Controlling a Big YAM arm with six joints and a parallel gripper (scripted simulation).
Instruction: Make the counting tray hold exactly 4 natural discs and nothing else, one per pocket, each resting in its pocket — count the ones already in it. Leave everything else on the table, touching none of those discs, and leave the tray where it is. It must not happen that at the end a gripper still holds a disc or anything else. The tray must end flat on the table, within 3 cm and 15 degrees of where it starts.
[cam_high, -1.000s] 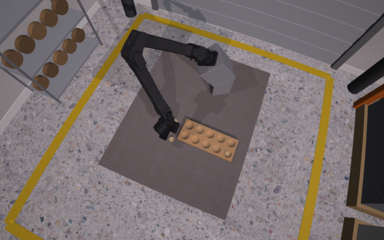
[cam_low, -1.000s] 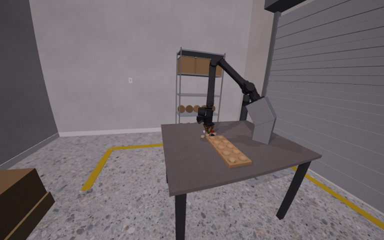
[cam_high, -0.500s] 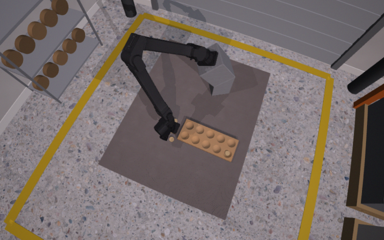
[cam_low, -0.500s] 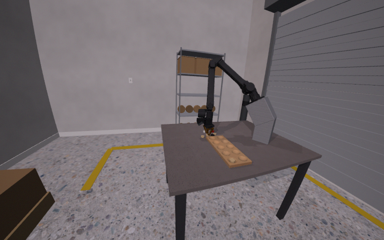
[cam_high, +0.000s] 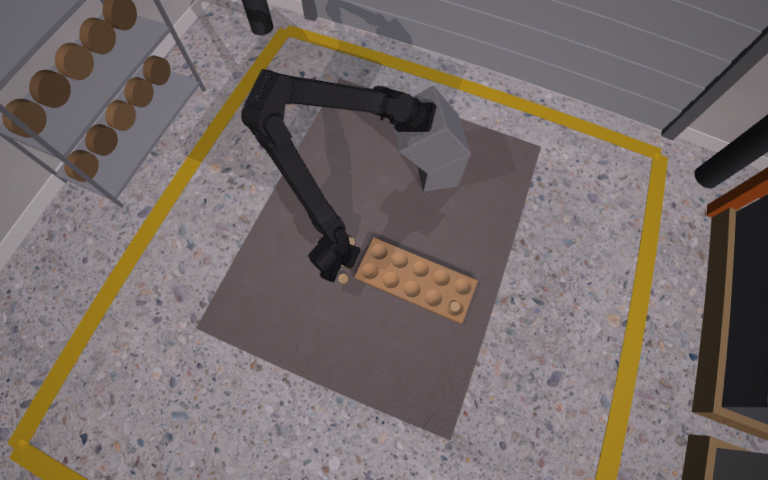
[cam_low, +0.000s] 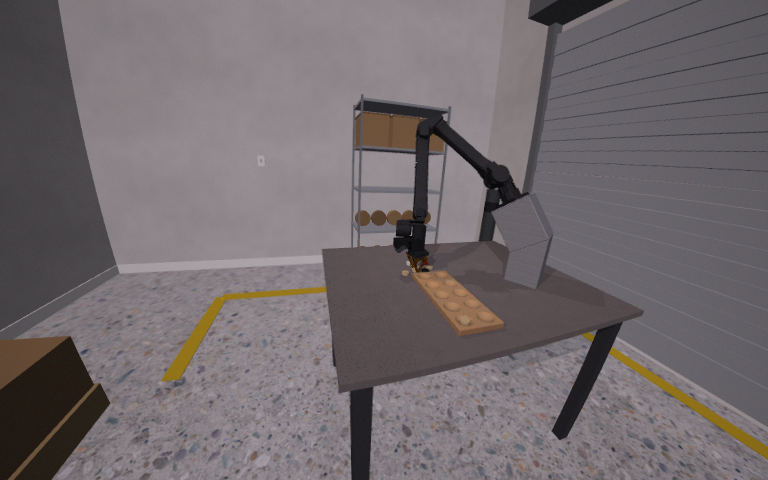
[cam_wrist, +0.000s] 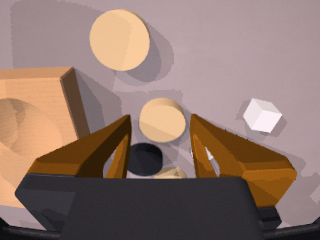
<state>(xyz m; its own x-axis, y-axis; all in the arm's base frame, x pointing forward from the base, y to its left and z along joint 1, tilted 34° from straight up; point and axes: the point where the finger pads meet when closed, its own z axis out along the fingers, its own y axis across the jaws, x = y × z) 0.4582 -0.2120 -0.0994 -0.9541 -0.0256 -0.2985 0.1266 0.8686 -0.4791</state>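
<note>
The black piece lies 40 mm behind my hand, 20 mm to the left of it and 10 mm below it. The rest, counted from my hand: red piece (90 mm behind, 60 mm to the right, 10 mm below); then white cube (70 mm to the right, 10 mm below); then white disc (40 mm behind, 30 mm to the right, 10 mm below).
</note>
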